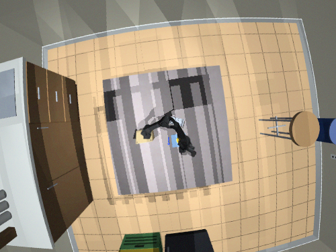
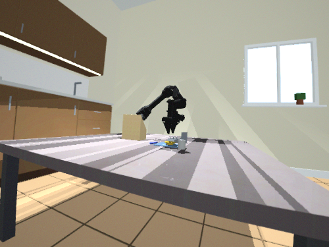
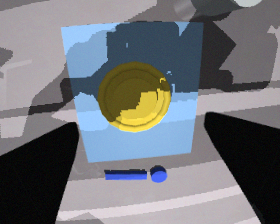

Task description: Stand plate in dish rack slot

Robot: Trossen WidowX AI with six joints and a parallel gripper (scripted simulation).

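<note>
Now: the plate 6 cm below my gripper tip. Also, from my gripper tip: dish rack: 3 cm behind, 20 cm to the left, 5 cm below; then blue utensil: 12 cm behind, 1 cm to the right, 7 cm below.
</note>
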